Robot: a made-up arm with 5 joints.
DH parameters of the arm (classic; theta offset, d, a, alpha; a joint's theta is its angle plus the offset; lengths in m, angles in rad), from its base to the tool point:
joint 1: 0 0.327 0 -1.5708
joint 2: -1.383 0 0.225 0
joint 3: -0.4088 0 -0.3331 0
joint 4: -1.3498 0 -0.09 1.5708
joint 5: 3.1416 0.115 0 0
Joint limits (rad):
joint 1: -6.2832..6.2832
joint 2: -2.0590..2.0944
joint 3: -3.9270..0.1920
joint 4: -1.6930..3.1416
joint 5: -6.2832..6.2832
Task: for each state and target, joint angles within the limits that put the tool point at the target. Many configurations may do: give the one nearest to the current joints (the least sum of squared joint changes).
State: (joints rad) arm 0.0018 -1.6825 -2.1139 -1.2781 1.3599
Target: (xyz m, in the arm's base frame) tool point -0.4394 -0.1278 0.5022
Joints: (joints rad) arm 0.2830 -1.6944 -1.7425 -1.6930 1.3599
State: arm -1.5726 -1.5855 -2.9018 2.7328 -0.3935
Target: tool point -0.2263 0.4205 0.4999
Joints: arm -1.0771 -1.5563 -2.9261 2.5520 -0.3935
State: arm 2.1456 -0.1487 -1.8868 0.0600 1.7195
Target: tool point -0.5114 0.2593 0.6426
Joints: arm 2.6723 0.3457 -1.8669 0.1528 1.7195
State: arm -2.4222 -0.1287 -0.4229 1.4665 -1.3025
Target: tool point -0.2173 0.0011 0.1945
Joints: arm -3.1467 -0.2123 -0.4363 1.5315 -1.3025
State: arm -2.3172 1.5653 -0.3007 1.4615 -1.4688
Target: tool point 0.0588 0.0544 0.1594
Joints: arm -2.3951 1.1645 -0.4036 1.9687 -1.4688
